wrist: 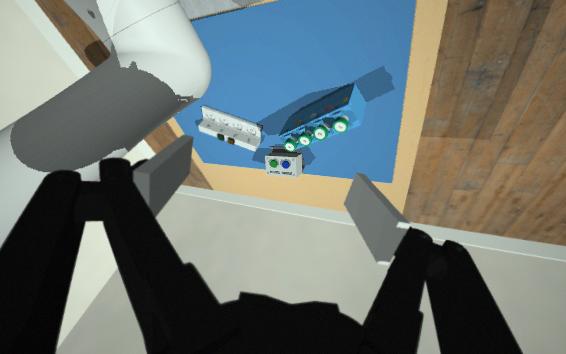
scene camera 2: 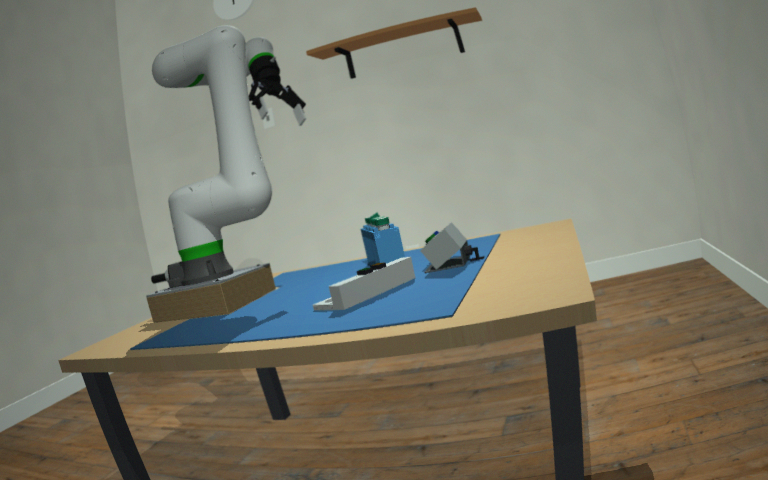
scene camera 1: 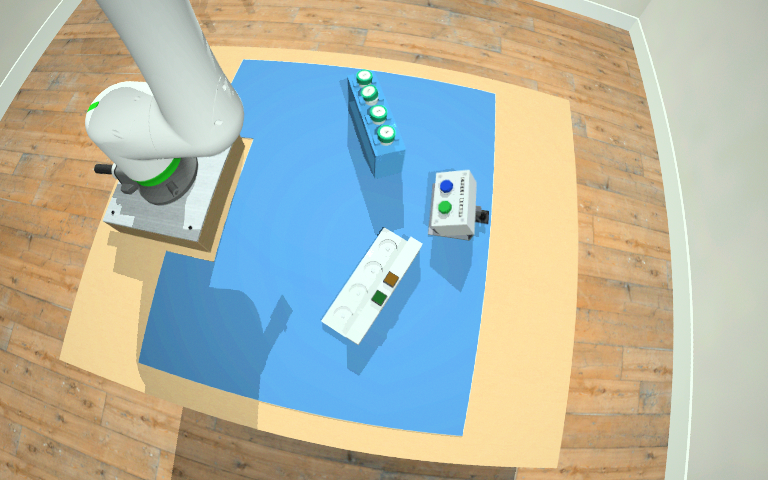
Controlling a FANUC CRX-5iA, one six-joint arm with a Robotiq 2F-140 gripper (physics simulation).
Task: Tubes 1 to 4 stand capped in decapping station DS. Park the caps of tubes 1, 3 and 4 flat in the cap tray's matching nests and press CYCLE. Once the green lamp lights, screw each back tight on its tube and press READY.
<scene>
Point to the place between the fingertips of my gripper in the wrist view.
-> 274,172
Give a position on a grey button box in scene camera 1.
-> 459,223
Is my gripper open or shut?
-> Open.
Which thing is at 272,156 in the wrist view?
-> A grey button box.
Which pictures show my gripper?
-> The wrist view and scene camera 2 only.
</scene>
